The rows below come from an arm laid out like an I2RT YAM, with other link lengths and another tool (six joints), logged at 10 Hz.
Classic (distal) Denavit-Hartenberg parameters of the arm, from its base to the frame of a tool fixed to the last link. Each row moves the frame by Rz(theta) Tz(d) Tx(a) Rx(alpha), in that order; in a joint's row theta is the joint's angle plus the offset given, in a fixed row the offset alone. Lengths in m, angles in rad.
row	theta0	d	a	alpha
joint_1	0	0.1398	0.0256	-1.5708
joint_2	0	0	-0.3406	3.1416
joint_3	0.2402	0	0.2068	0
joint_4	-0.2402	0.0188	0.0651	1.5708
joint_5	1.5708	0.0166	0	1.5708
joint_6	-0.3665	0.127	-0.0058	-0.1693
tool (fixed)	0	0.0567	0	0
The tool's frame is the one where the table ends.
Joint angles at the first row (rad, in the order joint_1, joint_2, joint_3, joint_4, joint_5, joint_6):
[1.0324, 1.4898, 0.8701, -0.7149, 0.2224, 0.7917]
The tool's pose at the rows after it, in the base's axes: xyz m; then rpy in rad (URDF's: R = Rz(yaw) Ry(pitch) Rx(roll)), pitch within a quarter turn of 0, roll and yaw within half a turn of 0:
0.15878, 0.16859, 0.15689, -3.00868, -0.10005, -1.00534
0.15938, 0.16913, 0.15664, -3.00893, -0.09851, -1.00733
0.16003, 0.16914, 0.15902, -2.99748, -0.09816, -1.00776
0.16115, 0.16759, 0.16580, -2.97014, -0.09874, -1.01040
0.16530, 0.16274, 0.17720, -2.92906, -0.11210, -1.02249
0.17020, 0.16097, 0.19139, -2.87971, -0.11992, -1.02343
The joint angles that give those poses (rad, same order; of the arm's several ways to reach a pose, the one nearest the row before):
[1.0324, 1.4984, 0.8698, -0.7118, 0.2209, 0.7925]
[1.0302, 1.5010, 0.8710, -0.7099, 0.2194, 0.7926]
[1.0316, 1.4919, 0.8728, -0.7104, 0.2243, 0.7922]
[1.0343, 1.4653, 0.8785, -0.7186, 0.2374, 0.7916]
[1.0323, 1.4284, 0.8948, -0.7409, 0.2685, 0.7885]
[1.0308, 1.3916, 0.9219, -0.7607, 0.2947, 0.7726]

